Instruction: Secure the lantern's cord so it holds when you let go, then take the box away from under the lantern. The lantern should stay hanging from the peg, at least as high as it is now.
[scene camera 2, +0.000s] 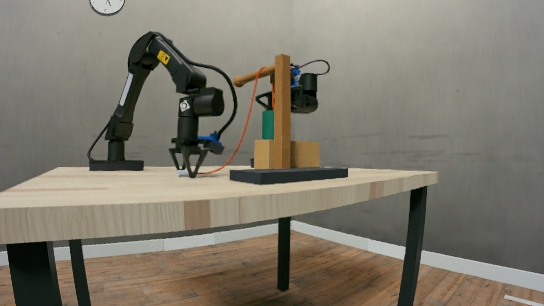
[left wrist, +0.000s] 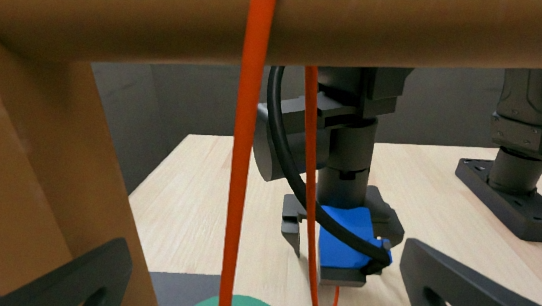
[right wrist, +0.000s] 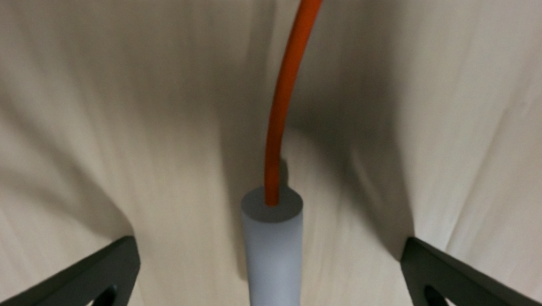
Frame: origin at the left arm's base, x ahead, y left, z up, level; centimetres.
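Where they show: left gripper, between the fingertips: (scene camera 2: 266, 96) (left wrist: 266, 251); right gripper, between the fingertips: (scene camera 2: 186, 176) (right wrist: 271, 249); right arm's base, origin of its link: (scene camera 2: 116, 163) (left wrist: 506, 190).
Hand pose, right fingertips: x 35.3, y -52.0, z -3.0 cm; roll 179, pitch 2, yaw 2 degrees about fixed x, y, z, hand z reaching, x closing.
After its pixels a point has its place.
The green lantern (scene camera 2: 268, 125) {x 44.1, y -31.8, z 10.7 cm} (left wrist: 235, 301) {x 42.8, y -31.8, z 14.9 cm} stands on the tan box (scene camera 2: 305, 154) {x 44.8, y -19.2, z 3.0 cm}, beside the wooden post (scene camera 2: 282, 115) {x 49.7, y -31.3, z 12.9 cm} (left wrist: 65, 150) {x 46.6, y -29.8, z 23.3 cm}. Its orange cord (scene camera 2: 245, 130) {x 38.9, y -36.3, z 9.5 cm} (left wrist: 242, 150) {x 41.3, y -28.7, z 24.3 cm} (right wrist: 282, 105) {x 35.3, y -46.5, z -2.0 cm} runs up over the peg (scene camera 2: 247, 78) {x 33.3, y -32.6, z 26.3 cm} (left wrist: 400, 32) {x 38.5, y -29.8, z 26.4 cm} and down to the table, ending in a grey cylinder (scene camera 2: 183, 173) {x 36.4, y -53.1, z -2.2 cm} (right wrist: 274, 265) {x 35.4, y -50.9, z -1.4 cm}. My left gripper (scene camera 2: 259, 98) {x 41.2, y -30.7, z 19.5 cm} (left wrist: 266, 251) {x 41.2, y -30.7, z 19.5 cm} is open near the post, below the peg; the post partly hides it in the scene view. My right gripper (scene camera 2: 186, 172) {x 35.3, y -52.0, z -3.0 cm} (right wrist: 271, 249) {x 35.3, y -52.0, z -3.0 cm} is open, pointing down, its fingers on either side of the grey cylinder without touching it.
The post stands on a dark base (scene camera 2: 290, 175) {x 59.2, y -36.0, z -1.5 cm} (left wrist: 185, 287) {x 52.4, y -42.9, z -0.7 cm} on the wooden table (scene camera 2: 125, 192) {x 62.1, y -70.7, z -3.1 cm} (left wrist: 190, 200) {x 60.2, y -61.4, z -3.1 cm}. The right arm (scene camera 2: 187, 117) {x 38.4, y -52.8, z 12.2 cm} (left wrist: 347, 150) {x 36.0, y -48.9, z 14.9 cm} stands beyond the cord in the left wrist view. The table's near edge runs in front of the base in the scene view.
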